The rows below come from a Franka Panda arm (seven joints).
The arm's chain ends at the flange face. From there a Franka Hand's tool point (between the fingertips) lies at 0.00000 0.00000 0.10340 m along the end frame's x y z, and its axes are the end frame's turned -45 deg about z.
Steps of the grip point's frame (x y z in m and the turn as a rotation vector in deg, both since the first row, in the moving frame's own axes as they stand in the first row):
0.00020 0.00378 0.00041 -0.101 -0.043 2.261
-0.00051 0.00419 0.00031 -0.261 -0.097 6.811
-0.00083 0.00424 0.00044 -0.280 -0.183 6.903
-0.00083 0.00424 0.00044 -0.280 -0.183 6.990
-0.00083 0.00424 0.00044 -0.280 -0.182 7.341
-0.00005 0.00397 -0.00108 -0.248 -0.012 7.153
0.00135 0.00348 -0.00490 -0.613 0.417 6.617
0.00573 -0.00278 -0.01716 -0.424 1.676 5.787
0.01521 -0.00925 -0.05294 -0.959 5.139 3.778
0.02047 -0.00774 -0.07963 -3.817 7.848 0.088
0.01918 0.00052 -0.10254 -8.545 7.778 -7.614
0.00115 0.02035 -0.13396 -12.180 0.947 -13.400
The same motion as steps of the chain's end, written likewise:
0.00274 0.00235 0.00041 -0.102 0.041 2.261
0.00242 0.00286 0.00031 -0.253 0.116 6.811
0.00232 0.00299 0.00044 -0.327 0.069 6.903
0.00232 0.00299 0.00044 -0.327 0.069 6.990
0.00232 0.00299 0.00044 -0.327 0.069 7.341
0.00249 0.00249 -0.00108 -0.184 0.167 7.153
0.00212 0.00118 -0.00489 -0.139 0.728 6.617
-0.00067 -0.00456 -0.01711 0.885 1.485 5.787
-0.00373 -0.01223 -0.05251 2.956 4.312 3.778
-0.00583 -0.01483 -0.07843 2.850 8.248 0.088
-0.00676 -0.01279 -0.10045 -0.542 11.542 -7.614
-0.00293 0.00142 -0.13163 -7.943 9.282 -13.400

